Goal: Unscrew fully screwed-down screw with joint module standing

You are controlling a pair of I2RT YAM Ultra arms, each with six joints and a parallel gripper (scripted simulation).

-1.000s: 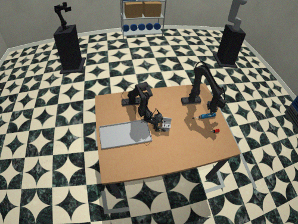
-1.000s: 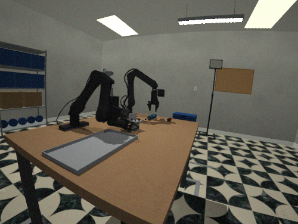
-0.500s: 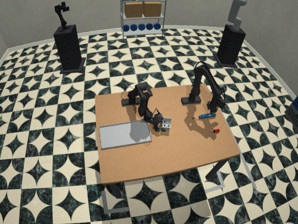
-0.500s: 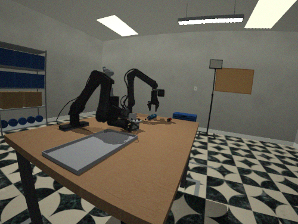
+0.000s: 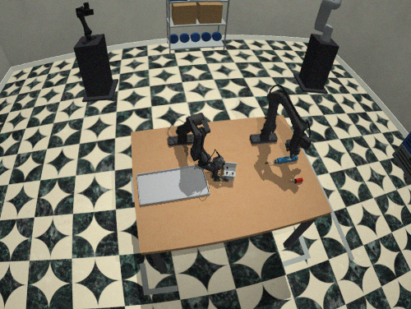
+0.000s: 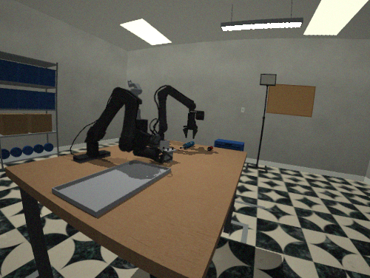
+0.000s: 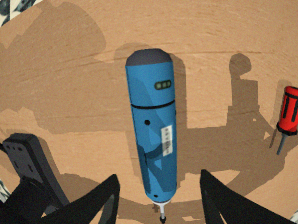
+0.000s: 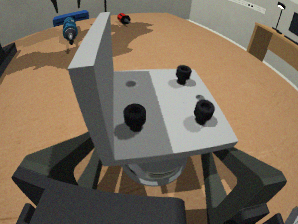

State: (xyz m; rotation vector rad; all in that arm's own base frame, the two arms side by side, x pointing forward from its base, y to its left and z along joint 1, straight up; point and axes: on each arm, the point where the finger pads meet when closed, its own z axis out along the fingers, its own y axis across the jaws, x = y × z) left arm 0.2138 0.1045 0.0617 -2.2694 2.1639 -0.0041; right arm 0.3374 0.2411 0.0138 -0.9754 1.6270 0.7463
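The grey l-shaped bracket lies 5 cm above my right hand. Round my right hand: red-handled screwdriver: 6 cm ahead, 45 cm to the left, 1 cm below; screw: 9 cm behind, 27 cm to the left; grey tray: 5 cm ahead, 35 cm to the right, 2 cm below.
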